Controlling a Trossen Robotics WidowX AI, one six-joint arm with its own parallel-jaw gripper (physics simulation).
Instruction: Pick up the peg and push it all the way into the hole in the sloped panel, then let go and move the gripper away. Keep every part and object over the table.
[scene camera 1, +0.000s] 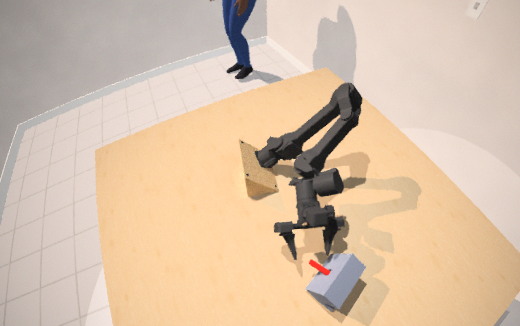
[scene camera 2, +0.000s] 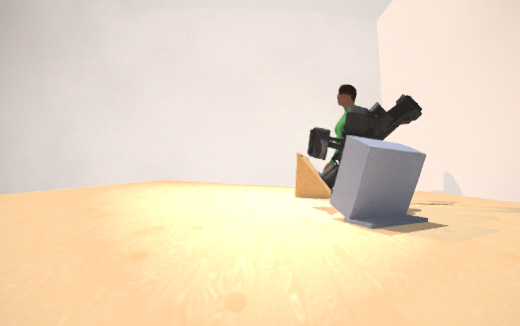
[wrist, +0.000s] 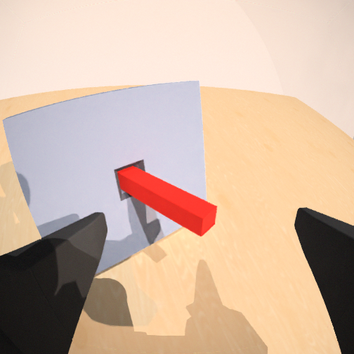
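Pixels of known places: gripper, fingertip midpoint: (scene camera 1: 311, 257); arm's base, origin of the base link: (scene camera 1: 262, 159) (scene camera 2: 325, 181).
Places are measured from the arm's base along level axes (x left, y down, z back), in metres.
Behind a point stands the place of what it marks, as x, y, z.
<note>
The red peg (scene camera 1: 319, 267) @(-0.005, -0.040, -0.411) (wrist: 167, 200) has one end in the square hole (wrist: 139, 164) of the blue-grey block's sloped panel (scene camera 1: 337, 280) @(0.010, -0.080, -0.462) (wrist: 75, 145). Most of its length sticks out of the face, and dark gaps show around it at the hole. How deep its inner end sits is hidden. My gripper (scene camera 1: 311, 256) @(-0.014, -0.050, -0.380) (wrist: 203, 221) is wide open, with one finger on each side of the peg's outer end in the wrist view and touching neither side. In scene camera 2 the block (scene camera 2: 385, 180) @(0.022, -0.019, -0.488) hides the fingers, and the peg does not show.
A wooden wedge (scene camera 1: 259, 172) @(-0.036, -0.026, -0.061) (scene camera 2: 310, 180) @(-0.056, -0.005, -0.105) stands on the table (scene camera 1: 175, 225) @(-0.361, 0.043, -0.108) (scene camera 2: 150, 240) @(-0.241, 0.043, -0.657) beside the arm's base. The arm (scene camera 1: 320, 122) @(0.170, -0.176, -0.059) reaches from there toward the block. A person (scene camera 1: 239, 35) (scene camera 2: 341, 122) stands beyond the table.
</note>
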